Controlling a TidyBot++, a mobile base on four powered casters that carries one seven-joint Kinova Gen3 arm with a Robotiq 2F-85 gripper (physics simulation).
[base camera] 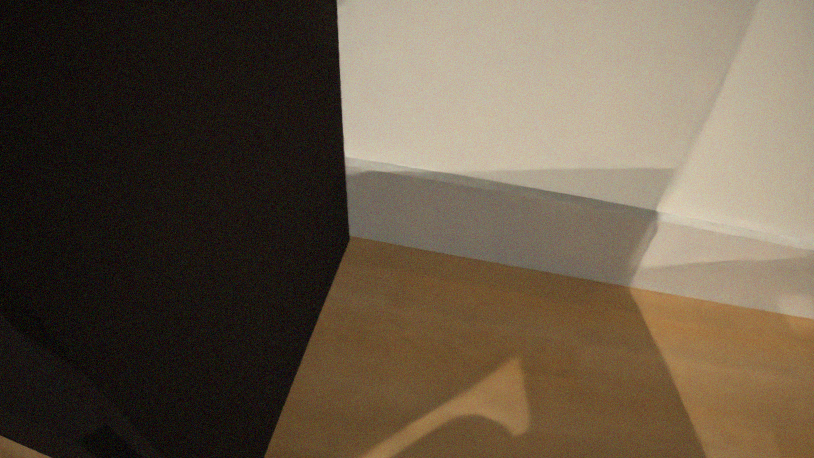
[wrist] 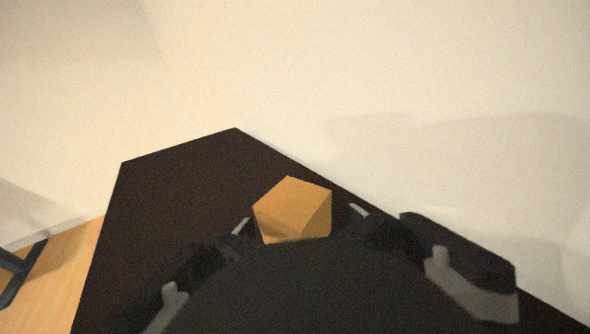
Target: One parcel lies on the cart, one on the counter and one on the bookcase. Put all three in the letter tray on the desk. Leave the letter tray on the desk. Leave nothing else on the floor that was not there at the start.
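Note:
An orange-tan box-shaped parcel (wrist: 294, 202) lies on the dark top of a tall piece of furniture, apparently the bookcase (wrist: 175, 190), near its wall-side edge in the wrist view. My gripper (wrist: 300, 220) is open, with one fingertip to the left and one to the right of the parcel in that view. Nothing is gripped. The gripper body hides the parcel's lower part. In the base camera the bookcase's dark side (base camera: 170, 170) fills the left. The cart, the counter, the desk, the letter tray and the other two parcels do not show.
A pale wall (base camera: 512, 85) (wrist: 350, 75) stands close beside the bookcase, with a skirting board (base camera: 483, 222) at its foot. Wooden floor (base camera: 455, 319) (wrist: 60, 280) shows below. Dark grey bars (wrist: 27, 265) of some object stand at the left edge of the wrist view.

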